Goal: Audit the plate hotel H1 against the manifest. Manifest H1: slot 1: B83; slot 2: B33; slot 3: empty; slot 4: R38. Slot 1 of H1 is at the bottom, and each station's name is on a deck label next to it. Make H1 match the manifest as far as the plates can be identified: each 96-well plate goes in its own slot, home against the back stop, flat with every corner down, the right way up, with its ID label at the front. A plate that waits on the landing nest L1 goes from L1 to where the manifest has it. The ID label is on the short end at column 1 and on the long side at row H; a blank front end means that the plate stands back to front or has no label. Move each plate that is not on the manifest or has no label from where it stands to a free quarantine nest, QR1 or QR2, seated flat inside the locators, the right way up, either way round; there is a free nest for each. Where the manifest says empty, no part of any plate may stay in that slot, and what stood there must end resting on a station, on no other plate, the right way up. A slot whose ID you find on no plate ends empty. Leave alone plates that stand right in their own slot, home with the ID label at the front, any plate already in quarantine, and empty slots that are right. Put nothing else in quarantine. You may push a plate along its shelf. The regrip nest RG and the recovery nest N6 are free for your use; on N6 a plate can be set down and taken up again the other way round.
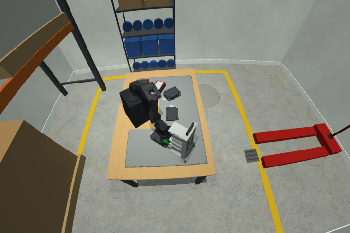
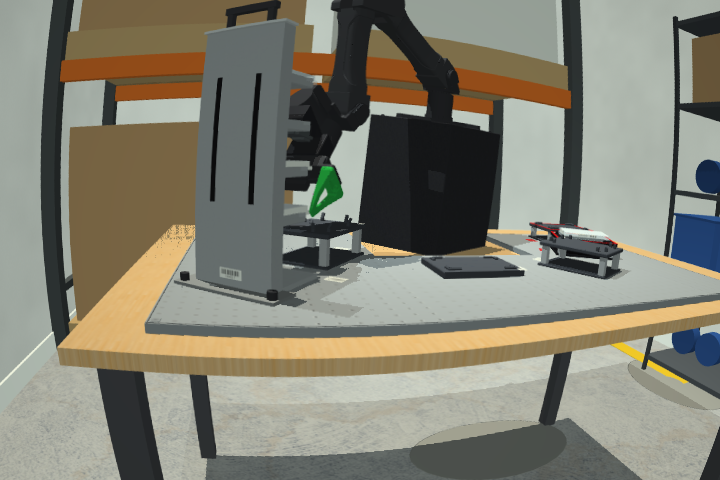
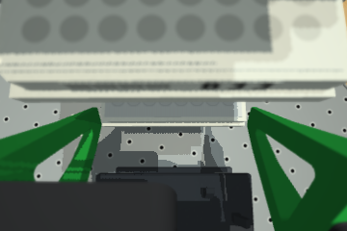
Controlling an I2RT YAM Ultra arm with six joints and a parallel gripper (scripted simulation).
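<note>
The dark regrip nest lies 110 mm behind my hand, 50 mm to the left of it and 50 mm below it. From my hand the other things lie so: RG label (200 mm behind, 90 mm to the left, 100 mm below); then grey plate hotel H1 (130 mm ahead, 50 mm to the right, 90 mm above); then H1 deck label (50 mm ahead, 90 mm to the left, 100 mm below).
</note>
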